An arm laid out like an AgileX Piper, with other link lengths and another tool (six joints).
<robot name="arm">
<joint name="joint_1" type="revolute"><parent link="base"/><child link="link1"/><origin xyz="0.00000 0.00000 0.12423" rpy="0.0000 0.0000 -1.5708"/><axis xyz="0 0 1"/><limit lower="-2.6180" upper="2.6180"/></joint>
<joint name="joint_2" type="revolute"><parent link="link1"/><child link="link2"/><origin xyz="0.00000 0.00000 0.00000" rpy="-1.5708 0.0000 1.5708"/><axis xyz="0 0 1"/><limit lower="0.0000" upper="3.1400"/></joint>
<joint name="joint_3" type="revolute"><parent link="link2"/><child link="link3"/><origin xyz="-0.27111 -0.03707 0.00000" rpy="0.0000 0.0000 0.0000"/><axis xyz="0 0 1"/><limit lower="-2.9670" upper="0.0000"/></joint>
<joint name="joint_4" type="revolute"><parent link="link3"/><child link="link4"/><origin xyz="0.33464 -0.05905 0.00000" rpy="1.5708 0.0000 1.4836"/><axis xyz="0 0 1"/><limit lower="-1.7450" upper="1.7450"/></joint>
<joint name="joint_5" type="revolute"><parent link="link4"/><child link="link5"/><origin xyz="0.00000 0.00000 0.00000" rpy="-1.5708 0.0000 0.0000"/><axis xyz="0 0 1"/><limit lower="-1.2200" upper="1.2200"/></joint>
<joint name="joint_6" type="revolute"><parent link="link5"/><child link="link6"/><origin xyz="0.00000 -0.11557 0.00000" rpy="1.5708 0.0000 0.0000"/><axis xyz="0 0 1"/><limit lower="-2.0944" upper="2.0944"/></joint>
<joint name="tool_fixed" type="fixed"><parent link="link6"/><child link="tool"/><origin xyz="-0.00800 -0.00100 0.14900" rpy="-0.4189 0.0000 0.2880"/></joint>
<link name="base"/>
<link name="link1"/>
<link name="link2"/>
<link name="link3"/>
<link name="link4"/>
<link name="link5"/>
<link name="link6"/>
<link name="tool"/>
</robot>
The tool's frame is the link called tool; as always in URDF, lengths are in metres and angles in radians.
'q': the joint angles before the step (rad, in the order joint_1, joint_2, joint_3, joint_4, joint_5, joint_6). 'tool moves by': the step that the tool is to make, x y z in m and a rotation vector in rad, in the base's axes. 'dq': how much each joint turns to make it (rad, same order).
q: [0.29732 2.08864 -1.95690 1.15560 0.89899 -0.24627]
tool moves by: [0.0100 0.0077 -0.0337 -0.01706 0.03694 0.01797]
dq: [0.00380 0.08873 -0.05789 -0.00863 0.01648 0.00385]
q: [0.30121 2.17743 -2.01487 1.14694 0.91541 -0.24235]
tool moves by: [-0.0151 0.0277 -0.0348 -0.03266 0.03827 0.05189]
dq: [0.04680 0.04608 -0.00137 -0.01949 0.00378 0.00055]
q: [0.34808 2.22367 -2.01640 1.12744 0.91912 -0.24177]
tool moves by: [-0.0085 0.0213 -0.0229 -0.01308 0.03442 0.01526]
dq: [0.03826 0.03713 -0.00805 -0.00985 -0.01716 0.02133]
